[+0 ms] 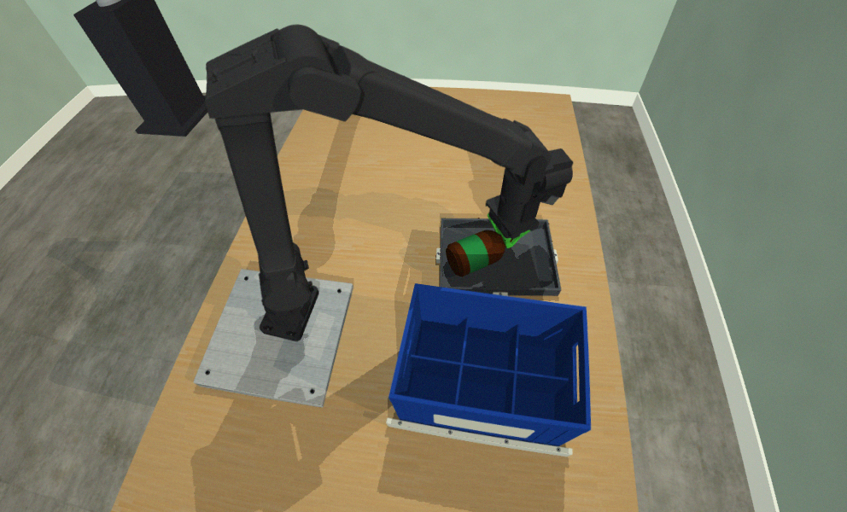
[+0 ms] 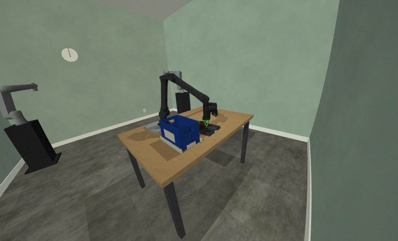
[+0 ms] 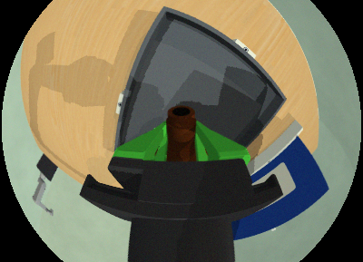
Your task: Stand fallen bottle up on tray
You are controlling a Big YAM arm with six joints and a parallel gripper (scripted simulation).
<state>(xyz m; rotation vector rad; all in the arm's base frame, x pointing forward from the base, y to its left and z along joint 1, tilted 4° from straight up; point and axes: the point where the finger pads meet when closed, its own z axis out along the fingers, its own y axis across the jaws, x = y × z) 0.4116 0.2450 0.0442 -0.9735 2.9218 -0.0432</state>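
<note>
Now: the dark grey tray 30 mm below my hand, 20 mm to the right of it and 10 mm behind it. Round my hand: blue crate 310 mm to the right, 40 mm above, 10 mm behind; brown bottle 40 mm behind, 30 mm to the right.
</note>
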